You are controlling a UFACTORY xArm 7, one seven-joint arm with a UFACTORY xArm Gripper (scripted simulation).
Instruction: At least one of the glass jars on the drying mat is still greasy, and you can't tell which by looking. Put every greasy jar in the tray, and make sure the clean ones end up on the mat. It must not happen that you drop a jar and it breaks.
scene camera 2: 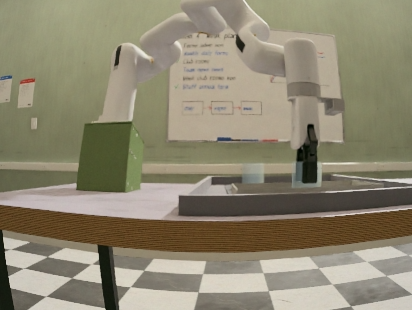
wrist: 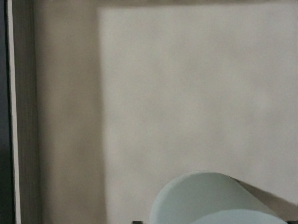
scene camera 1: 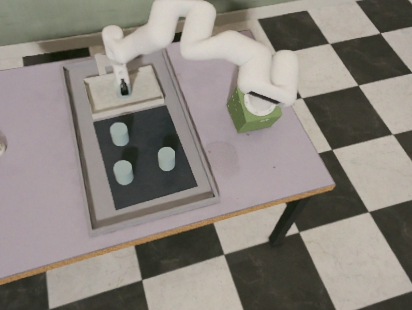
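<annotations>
There's a pale tray that shows in scene camera 1, in scene camera 2 and in the wrist view (108,108). On that tray, (scene camera 2: 286,187) and (scene camera 1: 135,106) are the same spot.
</annotations>
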